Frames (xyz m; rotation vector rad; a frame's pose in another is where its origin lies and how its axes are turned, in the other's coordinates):
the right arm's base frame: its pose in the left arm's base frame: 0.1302 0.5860 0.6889 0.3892 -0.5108 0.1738
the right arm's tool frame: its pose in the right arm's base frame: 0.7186 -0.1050 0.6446 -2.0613 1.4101 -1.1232
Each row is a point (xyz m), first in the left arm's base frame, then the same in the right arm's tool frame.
Working: the left arm's base frame: its pose in the right arm's tool frame: -0.0001 1.5956 -0.3615 1.4595 -1.0696 1.0957

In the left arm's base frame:
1: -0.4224 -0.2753 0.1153
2: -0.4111 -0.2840 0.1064
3: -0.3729 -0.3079 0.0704
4: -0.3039 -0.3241 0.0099
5: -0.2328 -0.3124 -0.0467
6: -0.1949 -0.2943 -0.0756
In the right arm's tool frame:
1: 0.1940 1.5540 -0.8391
2: 0.2038 1.5629 -0.8288
3: 0.2309 1.5983 -0.7922
4: 0.2541 1.6542 -0.7213
5: 0.2510 1.7024 -0.6435
6: 0.2380 1.7253 -0.5998

